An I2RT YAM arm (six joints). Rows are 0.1 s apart.
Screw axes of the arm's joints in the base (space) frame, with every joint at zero. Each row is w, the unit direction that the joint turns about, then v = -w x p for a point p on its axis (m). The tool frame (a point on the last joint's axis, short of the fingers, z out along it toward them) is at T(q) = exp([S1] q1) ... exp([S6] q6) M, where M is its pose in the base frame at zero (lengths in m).
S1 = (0, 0, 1, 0, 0, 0)
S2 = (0, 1, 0, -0.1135, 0, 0.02)
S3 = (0, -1, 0, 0.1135, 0, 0.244)
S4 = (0, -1, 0, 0.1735, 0, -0.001)
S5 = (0, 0, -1, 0, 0.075, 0)
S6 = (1, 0, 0, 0, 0.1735, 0)
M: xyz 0.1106 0 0.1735 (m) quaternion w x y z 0.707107 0 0.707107 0
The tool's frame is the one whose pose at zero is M.
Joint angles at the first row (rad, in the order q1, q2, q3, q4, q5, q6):
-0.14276, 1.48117, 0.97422, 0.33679, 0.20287, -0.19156
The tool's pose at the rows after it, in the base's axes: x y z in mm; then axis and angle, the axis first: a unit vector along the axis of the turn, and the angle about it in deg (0 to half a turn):
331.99, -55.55, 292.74, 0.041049, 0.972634, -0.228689, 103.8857
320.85, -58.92, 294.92, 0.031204, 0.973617, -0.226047, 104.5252
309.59, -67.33, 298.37, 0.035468, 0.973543, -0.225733, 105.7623
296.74, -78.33, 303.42, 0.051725, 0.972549, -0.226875, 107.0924
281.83, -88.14, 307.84, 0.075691, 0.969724, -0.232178, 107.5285
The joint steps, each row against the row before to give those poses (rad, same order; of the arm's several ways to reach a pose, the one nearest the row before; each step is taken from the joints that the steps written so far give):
-0.00447, -0.04334, -0.02912, -0.02291, -0.02652, -0.01876
-0.01829, -0.04448, -0.02311, -0.03262, -0.02833, -0.01344
-0.03482, -0.04157, -0.01007, -0.05137, -0.02481, -0.00351
-0.04592, -0.04419, -0.00370, -0.06106, -0.02111, 0.00635
-0.04602, -0.05054, -0.01608, -0.03803, -0.01218, 0.01342

